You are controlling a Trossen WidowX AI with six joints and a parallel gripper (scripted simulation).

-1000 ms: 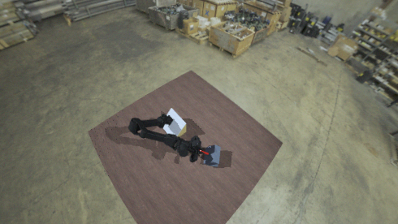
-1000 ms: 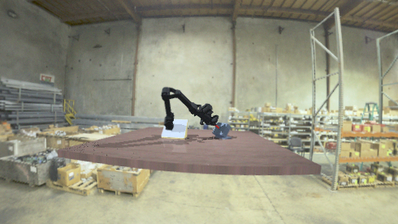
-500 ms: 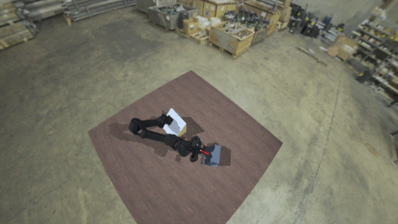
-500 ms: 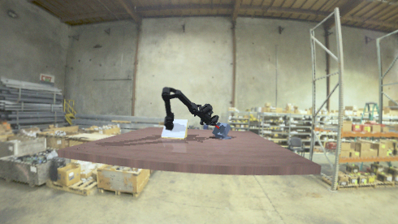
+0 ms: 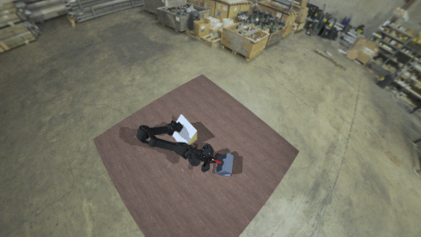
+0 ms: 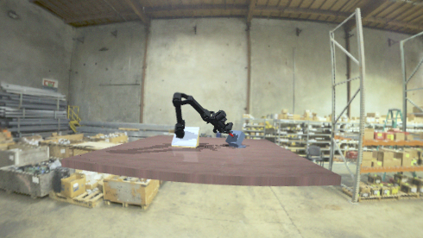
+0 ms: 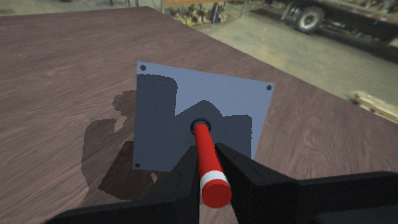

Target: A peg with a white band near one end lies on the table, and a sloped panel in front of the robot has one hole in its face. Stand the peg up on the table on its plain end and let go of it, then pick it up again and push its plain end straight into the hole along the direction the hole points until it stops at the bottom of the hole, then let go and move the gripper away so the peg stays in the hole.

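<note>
My gripper tip is now 5 cm short of the sloped panel, 4 cm to the right of it and 4 cm above it. The rest, counted from my gripper tip: peg 1 cm to the right, 1 cm behind, 1 cm above.
</note>
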